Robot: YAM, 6 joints.
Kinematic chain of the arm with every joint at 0, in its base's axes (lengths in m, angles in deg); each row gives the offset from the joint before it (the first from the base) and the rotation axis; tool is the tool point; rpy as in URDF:
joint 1: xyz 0 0 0.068 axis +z
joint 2: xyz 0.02 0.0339 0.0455 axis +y
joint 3: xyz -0.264 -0.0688 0 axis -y
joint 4: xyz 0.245 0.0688 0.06 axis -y
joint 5: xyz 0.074 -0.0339 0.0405 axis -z
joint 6: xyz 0.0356 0 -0.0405 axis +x
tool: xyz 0 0 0 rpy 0 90 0
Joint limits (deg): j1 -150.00..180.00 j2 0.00..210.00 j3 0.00..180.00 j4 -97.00..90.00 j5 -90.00..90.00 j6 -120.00..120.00
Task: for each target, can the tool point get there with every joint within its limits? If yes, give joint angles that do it. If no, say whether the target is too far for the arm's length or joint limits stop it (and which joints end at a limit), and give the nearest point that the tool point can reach.
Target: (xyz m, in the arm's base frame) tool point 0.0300 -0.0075 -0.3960
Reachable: no: joint limits stop it (at a limit: joint 2) | nearest point 0.0658 -0.0165 -0.3319 | short by 0.074 m
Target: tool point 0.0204 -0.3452 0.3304
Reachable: yes | joints -90.86 102.78 101.87 -77.11 -45.83 -81.30
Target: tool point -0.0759 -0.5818 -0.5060
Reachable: no: too far | nearest point -0.0588 -0.4510 -0.3158 | short by 0.231 m
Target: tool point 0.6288 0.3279 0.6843
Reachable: no: too far | nearest point 0.4451 0.2321 0.5127 | short by 0.269 m
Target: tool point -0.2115 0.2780 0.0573
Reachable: yes | joints 131.32 118.60 50.43 11.88 43.95 -27.73
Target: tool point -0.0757 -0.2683 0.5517
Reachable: yes | joints 80.53 21.98 109.77 3.29 -59.04 88.80
